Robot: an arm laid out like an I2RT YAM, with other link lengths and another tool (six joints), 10 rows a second.
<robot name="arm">
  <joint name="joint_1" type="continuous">
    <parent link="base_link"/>
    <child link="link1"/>
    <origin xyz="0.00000 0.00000 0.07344" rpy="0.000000 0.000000 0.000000"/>
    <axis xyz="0 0 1"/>
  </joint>
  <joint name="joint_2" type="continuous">
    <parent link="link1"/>
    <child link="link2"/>
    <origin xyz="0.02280 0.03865 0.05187" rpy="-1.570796 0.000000 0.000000"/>
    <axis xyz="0 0 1"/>
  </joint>
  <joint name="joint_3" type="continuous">
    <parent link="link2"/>
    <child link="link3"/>
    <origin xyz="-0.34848 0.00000 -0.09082" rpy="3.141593 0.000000 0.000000"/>
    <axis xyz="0 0 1"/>
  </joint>
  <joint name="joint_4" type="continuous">
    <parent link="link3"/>
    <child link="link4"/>
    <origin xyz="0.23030 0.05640 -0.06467" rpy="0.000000 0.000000 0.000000"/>
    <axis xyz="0 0 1"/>
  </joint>
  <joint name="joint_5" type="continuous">
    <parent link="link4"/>
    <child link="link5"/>
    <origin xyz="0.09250 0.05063 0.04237" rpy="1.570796 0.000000 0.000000"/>
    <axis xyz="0 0 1"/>
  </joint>
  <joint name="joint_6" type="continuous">
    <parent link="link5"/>
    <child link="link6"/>
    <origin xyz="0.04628 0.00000 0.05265" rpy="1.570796 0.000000 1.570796"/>
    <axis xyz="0 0 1"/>
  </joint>
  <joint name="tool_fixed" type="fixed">
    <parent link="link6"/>
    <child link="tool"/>
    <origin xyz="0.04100 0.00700 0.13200" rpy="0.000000 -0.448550 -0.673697"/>
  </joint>
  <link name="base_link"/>
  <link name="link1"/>
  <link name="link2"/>
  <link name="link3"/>
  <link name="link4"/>
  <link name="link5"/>
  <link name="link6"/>
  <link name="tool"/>
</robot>
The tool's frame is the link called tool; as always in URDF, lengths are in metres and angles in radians. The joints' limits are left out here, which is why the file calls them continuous.
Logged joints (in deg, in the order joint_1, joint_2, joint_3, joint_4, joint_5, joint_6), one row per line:
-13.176, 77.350, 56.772, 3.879, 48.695, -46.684
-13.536, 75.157, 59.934, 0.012, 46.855, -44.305
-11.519, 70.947, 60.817, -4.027, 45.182, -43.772
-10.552, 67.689, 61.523, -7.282, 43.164, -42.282
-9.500, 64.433, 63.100, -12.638, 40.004, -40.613
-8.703, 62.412, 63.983, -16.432, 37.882, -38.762
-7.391, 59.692, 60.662, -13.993, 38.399, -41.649
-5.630, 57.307, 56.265, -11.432, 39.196, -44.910
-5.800, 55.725, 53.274, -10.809, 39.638, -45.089
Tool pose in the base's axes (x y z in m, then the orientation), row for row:
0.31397, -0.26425, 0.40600, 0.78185, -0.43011, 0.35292, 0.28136
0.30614, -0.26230, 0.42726, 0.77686, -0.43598, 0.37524, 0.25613
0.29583, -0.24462, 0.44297, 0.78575, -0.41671, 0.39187, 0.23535
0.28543, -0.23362, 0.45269, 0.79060, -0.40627, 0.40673, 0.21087
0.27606, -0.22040, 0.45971, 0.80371, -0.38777, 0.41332, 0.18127
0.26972, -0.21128, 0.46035, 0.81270, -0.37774, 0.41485, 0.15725
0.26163, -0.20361, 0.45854, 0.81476, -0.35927, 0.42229, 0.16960
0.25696, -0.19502, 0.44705, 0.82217, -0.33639, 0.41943, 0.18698
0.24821, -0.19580, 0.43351, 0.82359, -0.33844, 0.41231, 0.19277
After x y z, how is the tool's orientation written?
As a quaternion, x y z w.
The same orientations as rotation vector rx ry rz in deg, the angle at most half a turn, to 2 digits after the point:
120.03, -66.03, 54.18
120.81, -67.80, 58.35
123.51, -65.50, 61.60
125.89, -64.69, 64.77
130.03, -62.74, 66.87
133.24, -61.93, 68.01
132.67, -58.50, 68.76
132.61, -54.26, 67.65
132.42, -54.42, 66.29

